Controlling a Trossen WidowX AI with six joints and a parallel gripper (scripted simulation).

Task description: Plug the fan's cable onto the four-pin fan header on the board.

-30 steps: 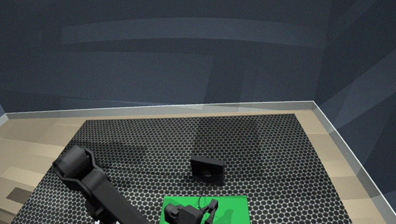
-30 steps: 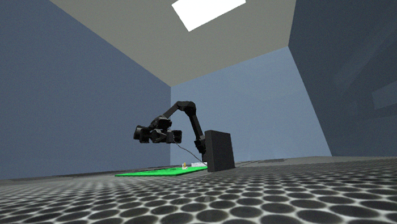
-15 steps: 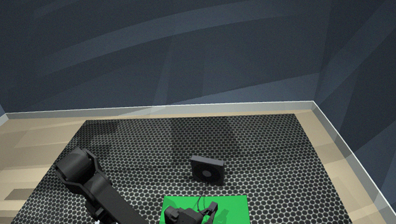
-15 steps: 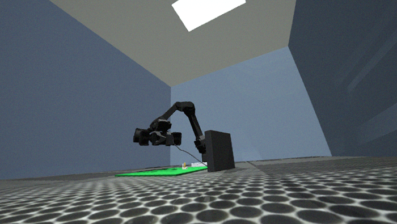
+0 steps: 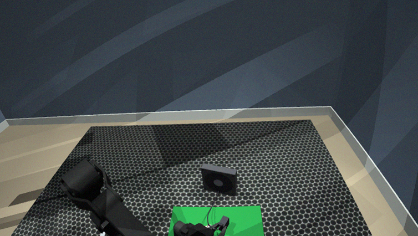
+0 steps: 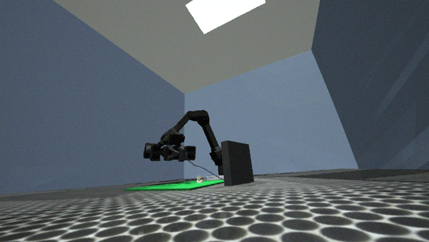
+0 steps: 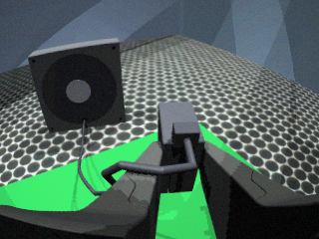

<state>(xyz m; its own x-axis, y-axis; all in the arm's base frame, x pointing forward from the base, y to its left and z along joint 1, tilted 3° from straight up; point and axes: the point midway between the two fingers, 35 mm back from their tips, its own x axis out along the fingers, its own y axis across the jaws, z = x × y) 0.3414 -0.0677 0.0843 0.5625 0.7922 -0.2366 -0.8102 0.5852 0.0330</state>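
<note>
Right now my gripper tip is 2 cm past the green board, 1 cm to the right of it and 12 cm above it. From my gripper tip the other things lie so: black fan (20 cm to the left, 5 cm below); then fan cable plug (1 cm to the left, 1 cm below).
</note>
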